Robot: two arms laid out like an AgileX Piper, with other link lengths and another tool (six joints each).
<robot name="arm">
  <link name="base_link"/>
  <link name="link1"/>
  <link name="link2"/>
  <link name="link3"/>
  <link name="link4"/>
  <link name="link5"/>
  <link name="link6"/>
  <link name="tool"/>
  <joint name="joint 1" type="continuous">
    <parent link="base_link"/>
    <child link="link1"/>
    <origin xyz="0 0 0.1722" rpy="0 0 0"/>
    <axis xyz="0 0 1"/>
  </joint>
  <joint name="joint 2" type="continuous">
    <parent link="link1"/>
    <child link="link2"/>
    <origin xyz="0 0 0" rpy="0 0 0"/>
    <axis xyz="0 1 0"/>
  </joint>
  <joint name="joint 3" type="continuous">
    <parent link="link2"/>
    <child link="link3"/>
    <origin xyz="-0.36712 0 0.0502" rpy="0 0 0"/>
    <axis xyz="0 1 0"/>
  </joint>
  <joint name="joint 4" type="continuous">
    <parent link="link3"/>
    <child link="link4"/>
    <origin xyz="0.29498 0 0.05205" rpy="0 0 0"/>
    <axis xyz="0.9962 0 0.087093"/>
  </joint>
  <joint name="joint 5" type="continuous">
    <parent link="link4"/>
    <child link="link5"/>
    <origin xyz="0 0 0" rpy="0 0 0"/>
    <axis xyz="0 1 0"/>
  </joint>
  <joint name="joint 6" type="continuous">
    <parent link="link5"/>
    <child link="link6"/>
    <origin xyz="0.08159 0 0.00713" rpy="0 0 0"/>
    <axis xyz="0.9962 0 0.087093"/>
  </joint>
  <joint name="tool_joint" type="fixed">
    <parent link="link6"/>
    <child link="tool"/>
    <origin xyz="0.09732 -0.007 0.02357" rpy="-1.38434 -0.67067 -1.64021"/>
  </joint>
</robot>
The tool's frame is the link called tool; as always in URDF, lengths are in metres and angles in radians. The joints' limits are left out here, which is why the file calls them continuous.
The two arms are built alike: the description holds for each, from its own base.
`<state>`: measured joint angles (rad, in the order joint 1, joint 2, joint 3, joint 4, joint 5, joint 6); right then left.
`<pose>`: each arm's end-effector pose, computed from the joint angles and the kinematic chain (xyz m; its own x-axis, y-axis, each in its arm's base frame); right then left.
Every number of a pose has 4 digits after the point.
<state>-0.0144 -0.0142 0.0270 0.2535 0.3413 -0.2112 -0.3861 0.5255 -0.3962 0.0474 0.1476 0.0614</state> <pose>0.1066 0.0063 0.2338 0.2062 -0.7991 0.5648 -0.0898 -0.5902 -0.8022 0.1707 -0.0773 0.3932 -0.2191 -0.8224 0.5251 -0.2763 -0.4638 -0.8417</pose>
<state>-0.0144 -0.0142 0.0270 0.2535 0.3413 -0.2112 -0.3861 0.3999 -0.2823 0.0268 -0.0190 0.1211</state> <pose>0.1066 0.0063 0.2338 0.2062 -0.7991 0.5648 -0.0898 -0.5902 -0.8022 0.1461 -0.0694 0.3902 -0.3208 -0.8032 0.5019 -0.1284 -0.4881 -0.8633</pose>
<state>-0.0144 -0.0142 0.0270 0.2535 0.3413 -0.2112 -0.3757 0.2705 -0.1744 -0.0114 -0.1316 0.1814</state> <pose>0.1066 0.0063 0.2338 0.2062 -0.7991 0.5648 -0.0898 -0.5902 -0.8022 0.1233 -0.0585 0.3778 -0.3751 -0.7936 0.4791 -0.0072 -0.5143 -0.8576</pose>
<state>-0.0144 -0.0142 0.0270 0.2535 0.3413 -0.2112 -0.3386 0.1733 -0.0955 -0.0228 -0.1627 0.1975</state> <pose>0.1066 0.0063 0.2338 0.2062 -0.7991 0.5648 -0.0898 -0.5902 -0.8022 0.1113 -0.0486 0.3583 -0.3659 -0.8022 0.4718 0.0544 -0.5245 -0.8497</pose>
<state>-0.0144 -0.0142 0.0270 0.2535 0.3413 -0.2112 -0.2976 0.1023 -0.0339 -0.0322 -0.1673 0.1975</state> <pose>0.1066 0.0063 0.2338 0.2062 -0.7991 0.5648 -0.0898 -0.5902 -0.8022 0.1056 -0.0412 0.3383 -0.3378 -0.8103 0.4789 0.0849 -0.5329 -0.8419</pose>
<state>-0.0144 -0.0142 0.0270 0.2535 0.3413 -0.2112 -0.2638 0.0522 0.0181 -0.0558 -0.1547 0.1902</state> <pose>0.1066 0.0063 0.2338 0.2062 -0.7991 0.5648 -0.0898 -0.5902 -0.8022 0.1041 -0.0358 0.3173 -0.3013 -0.8078 0.5067 0.0832 -0.5516 -0.8299</pose>
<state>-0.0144 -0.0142 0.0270 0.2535 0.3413 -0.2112 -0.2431 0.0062 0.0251 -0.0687 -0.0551 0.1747</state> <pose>0.1066 0.0063 0.2338 0.2062 -0.7991 0.5648 -0.0898 -0.5902 -0.8022 0.1029 -0.0336 0.3016 -0.2576 -0.8048 0.5347 0.0356 -0.5609 -0.8271</pose>
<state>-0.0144 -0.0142 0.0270 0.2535 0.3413 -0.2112 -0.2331 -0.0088 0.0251 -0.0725 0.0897 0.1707</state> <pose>0.1066 0.0063 0.2338 0.2062 -0.7991 0.5648 -0.0898 -0.5902 -0.8022 0.1041 -0.0346 0.2773 -0.1893 -0.8174 0.5440 -0.0710 -0.5412 -0.8379</pose>
